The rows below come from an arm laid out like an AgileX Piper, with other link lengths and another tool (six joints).
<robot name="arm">
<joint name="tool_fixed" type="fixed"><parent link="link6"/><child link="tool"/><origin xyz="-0.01 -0.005 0.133" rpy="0.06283 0 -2.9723"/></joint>
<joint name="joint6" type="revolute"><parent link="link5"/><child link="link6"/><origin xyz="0.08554 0 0" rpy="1.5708 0 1.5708"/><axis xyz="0 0 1"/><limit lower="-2.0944" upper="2.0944"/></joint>
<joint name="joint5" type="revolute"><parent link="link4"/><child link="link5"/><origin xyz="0 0 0" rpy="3.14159 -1.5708 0"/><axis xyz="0 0 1"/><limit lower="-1.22" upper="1.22"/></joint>
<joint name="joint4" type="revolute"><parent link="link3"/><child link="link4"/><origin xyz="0.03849 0.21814 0" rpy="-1.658 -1.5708 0"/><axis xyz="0 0 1"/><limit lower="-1.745" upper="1.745"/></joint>
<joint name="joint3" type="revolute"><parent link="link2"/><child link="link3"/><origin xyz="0.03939 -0.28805 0"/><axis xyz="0 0 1"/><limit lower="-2.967" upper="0"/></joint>
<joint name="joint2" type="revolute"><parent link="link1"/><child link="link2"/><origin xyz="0 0 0" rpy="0 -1.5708 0"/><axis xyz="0 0 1"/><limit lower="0" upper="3.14"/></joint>
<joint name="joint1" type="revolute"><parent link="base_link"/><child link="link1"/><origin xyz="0 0 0.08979" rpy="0 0 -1.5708"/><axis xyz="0 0 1"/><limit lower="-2.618" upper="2.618"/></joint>
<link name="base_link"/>
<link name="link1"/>
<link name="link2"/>
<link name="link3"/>
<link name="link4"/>
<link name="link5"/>
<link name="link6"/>
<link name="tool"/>
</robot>
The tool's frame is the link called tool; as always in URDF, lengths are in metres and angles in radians.
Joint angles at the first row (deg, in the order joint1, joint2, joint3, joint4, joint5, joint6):
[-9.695 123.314 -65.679 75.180 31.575 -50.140]
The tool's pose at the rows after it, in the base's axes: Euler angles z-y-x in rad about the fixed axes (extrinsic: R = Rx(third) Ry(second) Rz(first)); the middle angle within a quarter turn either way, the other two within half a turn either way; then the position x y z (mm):
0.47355 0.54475 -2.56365 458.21 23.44 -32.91
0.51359 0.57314 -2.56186 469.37 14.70 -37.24
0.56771 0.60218 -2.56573 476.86 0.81 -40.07
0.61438 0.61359 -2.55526 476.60 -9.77 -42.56
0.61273 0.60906 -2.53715 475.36 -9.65 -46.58
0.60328 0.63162 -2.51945 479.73 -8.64 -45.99
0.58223 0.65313 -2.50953 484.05 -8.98 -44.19
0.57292 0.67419 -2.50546 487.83 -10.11 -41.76
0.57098 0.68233 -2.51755 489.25 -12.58 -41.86
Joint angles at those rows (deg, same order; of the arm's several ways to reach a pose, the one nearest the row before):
[-10.084 126.224 -67.849 76.385 31.463 -49.127]
[-11.069 128.269 -70.078 78.270 31.654 -48.948]
[-12.781 129.715 -71.680 79.584 32.094 -48.182]
[-14.647 130.488 -71.993 80.305 33.528 -47.369]
[-15.133 131.289 -71.993 81.109 34.593 -48.373]
[-15.134 131.817 -72.000 84.410 34.993 -51.295]
[-15.134 132.075 -72.049 87.038 35.108 -54.382]
[-15.134 132.120 -72.049 89.253 35.037 -56.551]
[-15.133 132.121 -72.052 89.939 34.403 -57.616]

